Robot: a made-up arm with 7 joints.
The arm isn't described. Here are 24 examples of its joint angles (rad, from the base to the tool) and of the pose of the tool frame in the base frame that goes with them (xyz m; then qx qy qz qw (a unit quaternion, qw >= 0)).
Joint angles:
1: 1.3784 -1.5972 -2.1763 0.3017 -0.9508 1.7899 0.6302
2: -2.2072 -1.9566 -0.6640 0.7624 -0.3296 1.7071 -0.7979
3: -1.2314 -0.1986 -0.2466 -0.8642 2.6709 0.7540 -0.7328
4: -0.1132 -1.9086 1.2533 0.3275 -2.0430 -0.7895 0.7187
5: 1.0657 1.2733 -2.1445 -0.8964 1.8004 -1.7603 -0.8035
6: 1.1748 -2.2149 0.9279 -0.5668 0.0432 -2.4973 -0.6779
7: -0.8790 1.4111 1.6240 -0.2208 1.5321 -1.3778 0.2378
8: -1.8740 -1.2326 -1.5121 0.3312 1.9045 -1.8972 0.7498
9: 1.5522 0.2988 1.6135 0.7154 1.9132 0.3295 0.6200
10: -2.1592 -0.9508 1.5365 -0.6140 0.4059 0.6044 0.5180
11: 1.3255 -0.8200 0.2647 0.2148 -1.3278 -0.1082 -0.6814
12: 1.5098 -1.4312 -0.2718 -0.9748 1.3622 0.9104 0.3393
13: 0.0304 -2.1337 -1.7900 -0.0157 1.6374 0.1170 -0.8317
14: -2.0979 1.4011 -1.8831 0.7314 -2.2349 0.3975 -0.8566
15: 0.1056 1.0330 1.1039 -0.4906 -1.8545 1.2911 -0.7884
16: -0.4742 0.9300 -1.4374 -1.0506 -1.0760 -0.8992 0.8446
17: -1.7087 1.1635 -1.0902 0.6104 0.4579 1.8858 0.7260
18: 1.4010 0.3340 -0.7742 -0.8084 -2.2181 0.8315 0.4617
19: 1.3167 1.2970 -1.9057 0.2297 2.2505 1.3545 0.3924
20: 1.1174 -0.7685 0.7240 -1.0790 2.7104 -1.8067 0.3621
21: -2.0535 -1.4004 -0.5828 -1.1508 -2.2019 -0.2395 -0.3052
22: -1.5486 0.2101 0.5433 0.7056 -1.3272 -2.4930 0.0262
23: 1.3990 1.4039 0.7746 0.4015 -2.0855 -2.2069 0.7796
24: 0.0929 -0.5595 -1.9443 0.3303 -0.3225 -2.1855 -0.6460
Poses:
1: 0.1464 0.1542 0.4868 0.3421 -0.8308 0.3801 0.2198
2: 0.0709 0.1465 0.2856 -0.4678 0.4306 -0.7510 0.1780
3: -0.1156 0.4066 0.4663 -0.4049 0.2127 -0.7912 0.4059
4: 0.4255 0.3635 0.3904 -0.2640 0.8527 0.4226 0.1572
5: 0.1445 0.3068 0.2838 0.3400 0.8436 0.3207 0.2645
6: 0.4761 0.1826 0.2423 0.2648 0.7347 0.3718 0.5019
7: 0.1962 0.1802 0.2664 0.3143 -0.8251 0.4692 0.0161
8: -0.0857 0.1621 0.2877 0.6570 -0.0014 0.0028 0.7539
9: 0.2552 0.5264 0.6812 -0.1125 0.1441 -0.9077 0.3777
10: 0.1127 0.3503 0.0117 0.1621 0.8246 0.5089 0.1865
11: 0.5863 0.3200 0.2836 0.0470 0.0901 0.6359 0.7651
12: 0.4182 0.2584 0.4044 -0.8198 0.4865 -0.2997 0.0363
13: 0.1051 -0.0009 0.5645 0.2990 -0.9340 0.1833 0.0676
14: 0.2496 0.6468 0.1078 -0.3811 -0.2048 0.8707 0.2338
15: 0.0282 0.1841 0.6402 -0.5268 0.8384 0.0374 0.1348
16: 0.0717 0.7332 0.3859 -0.2853 0.1443 -0.8547 0.4090
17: -0.0408 0.4412 0.1869 -0.0876 -0.7708 -0.5114 0.3696
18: 0.3792 0.5067 0.2667 0.8846 -0.1163 0.1511 0.4256
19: 0.2966 0.5248 0.5973 -0.8832 -0.0636 0.1617 0.4356
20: 0.2423 0.2528 0.6510 0.1289 0.4133 -0.0285 0.9010
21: -0.1109 0.1349 0.4387 0.3982 0.6983 -0.5020 0.3191
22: -0.1442 0.5405 0.3414 -0.6877 0.3105 0.6272 0.1930
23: 0.4391 0.2986 0.7915 0.4600 0.2591 -0.7365 0.4229
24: 0.0570 0.2202 0.0897 0.8464 0.2567 0.0094 0.4664
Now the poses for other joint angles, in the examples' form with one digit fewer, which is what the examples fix.
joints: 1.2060 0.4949 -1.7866 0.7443 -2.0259 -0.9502 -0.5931
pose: 0.044 0.689 0.412 -0.964 -0.258 0.009 0.066
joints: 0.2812 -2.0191 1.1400 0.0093 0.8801 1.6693 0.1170
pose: 0.191 0.366 0.395 0.573 0.547 0.484 0.373
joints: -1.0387 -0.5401 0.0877 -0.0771 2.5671 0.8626 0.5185
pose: -0.025 0.495 0.468 0.321 0.156 -0.933 0.039
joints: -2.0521 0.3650 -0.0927 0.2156 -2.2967 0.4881 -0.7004
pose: -0.174 0.469 0.212 0.332 0.599 -0.613 0.394
